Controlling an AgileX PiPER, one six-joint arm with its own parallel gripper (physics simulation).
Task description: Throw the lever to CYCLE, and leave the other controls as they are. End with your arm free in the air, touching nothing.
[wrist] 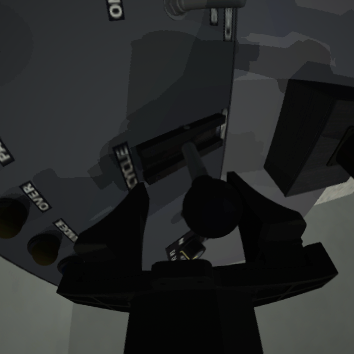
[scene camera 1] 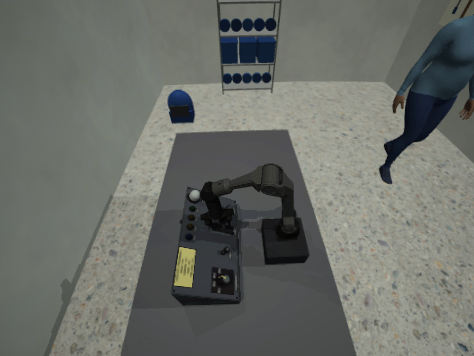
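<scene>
The dark control panel [scene camera 1: 206,257] [wrist: 75,100] lies on the grey table. In the wrist view, the lever [wrist: 195,162] stands up from a slot between the CYCLE label [wrist: 126,167] at the left and a partly hidden label at the right. Its shaft comes out near the middle of the slot, and its round black knob [wrist: 211,206] is between my fingers. My gripper [scene camera 1: 218,221] [wrist: 185,185] is open around the knob. The right finger is very close to the knob or touching it; a gap shows on the left. In the scene view my gripper hides the lever.
A toggle switch [scene camera 1: 225,251] [wrist: 210,3], a rotary knob [scene camera 1: 224,280] [wrist: 192,248], several round buttons [scene camera 1: 190,227] [wrist: 44,249], a white ball [scene camera 1: 194,195] and a yellow sheet [scene camera 1: 185,267] are on the panel. My arm's base [scene camera 1: 285,247] [wrist: 310,145] stands beside it. A person [scene camera 1: 432,65] stands beyond the table.
</scene>
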